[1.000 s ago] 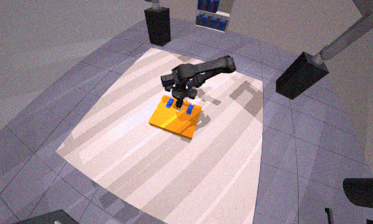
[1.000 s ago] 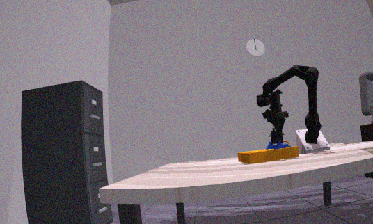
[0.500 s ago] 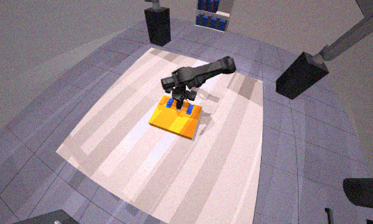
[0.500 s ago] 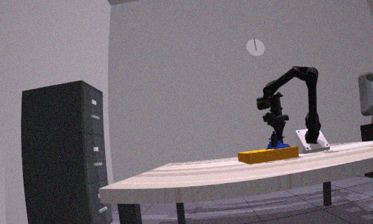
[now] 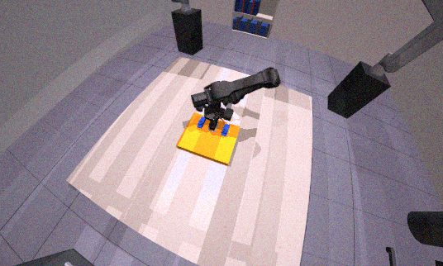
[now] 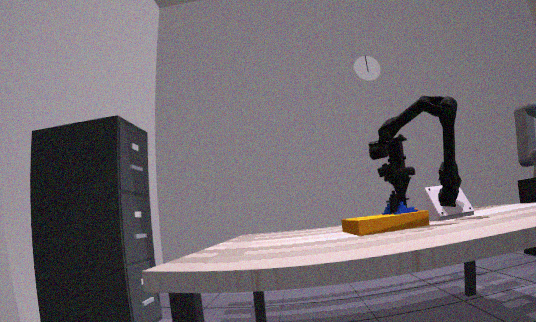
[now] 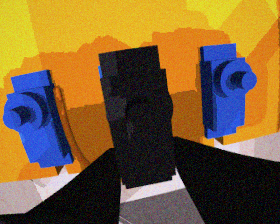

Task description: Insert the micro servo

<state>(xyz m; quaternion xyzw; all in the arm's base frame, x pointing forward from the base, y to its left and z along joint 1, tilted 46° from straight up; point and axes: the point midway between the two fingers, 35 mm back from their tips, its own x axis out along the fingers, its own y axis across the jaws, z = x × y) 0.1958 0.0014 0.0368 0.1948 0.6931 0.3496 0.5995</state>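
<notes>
My gripper tip is 120 mm short of the orange deck, 20 mm to the right of it and 70 mm above it.
</notes>
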